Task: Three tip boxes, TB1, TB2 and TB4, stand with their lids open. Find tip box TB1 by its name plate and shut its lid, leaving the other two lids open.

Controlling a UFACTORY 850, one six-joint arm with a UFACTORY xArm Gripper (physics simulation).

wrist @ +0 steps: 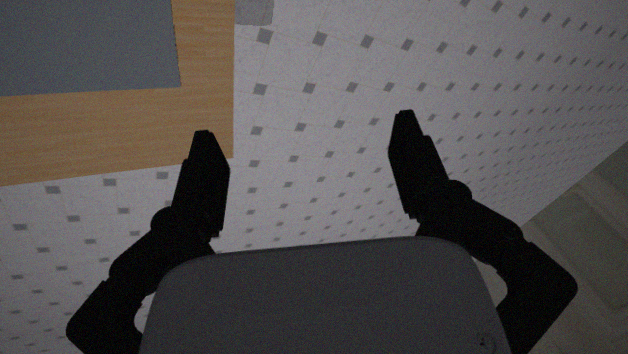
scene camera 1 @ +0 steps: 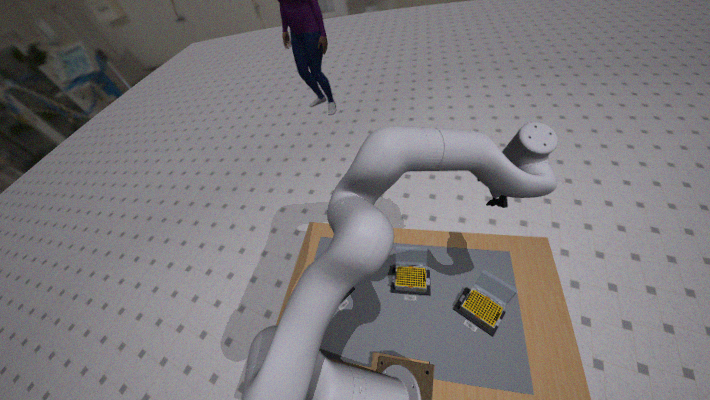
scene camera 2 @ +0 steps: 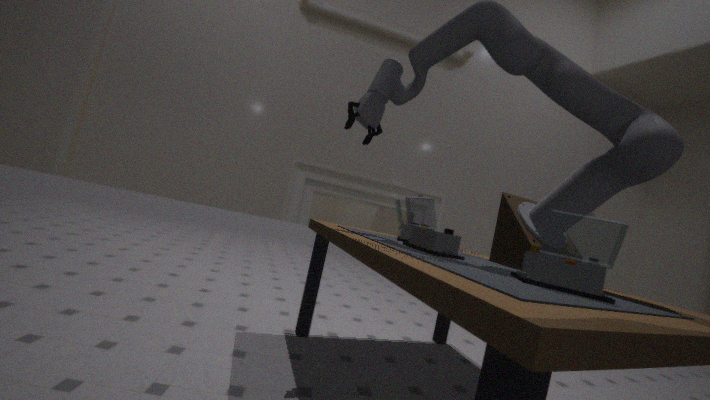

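Observation:
The middle tip box point(scene camera 1: 411, 278) and the right tip box point(scene camera 1: 482, 306) hold yellow racks; their clear lids stand open. A third box at the left is mostly hidden behind the arm, and its name plate point(scene camera 1: 343, 304) shows. The writing on the plates is too small to read, so I cannot tell which box is TB1. In scene camera 2, a farther box point(scene camera 2: 432, 242) and a nearer box point(scene camera 2: 565, 272) have raised lids. My gripper point(scene camera 1: 497, 202) point(scene camera 2: 356, 135) point(wrist: 305, 140) is open and empty, high up and well apart from the boxes.
The wooden table point(scene camera 1: 555, 310) point(scene camera 2: 425, 285) point(wrist: 207, 110) carries a grey mat point(scene camera 1: 425, 330) point(wrist: 85, 45). The arm's base is on a wooden mounting plate point(scene camera 1: 425, 382) point(scene camera 2: 502, 235). In the wrist view, the table's corner lies behind the left finger. A person point(scene camera 1: 306, 45) stands on the floor beyond the table.

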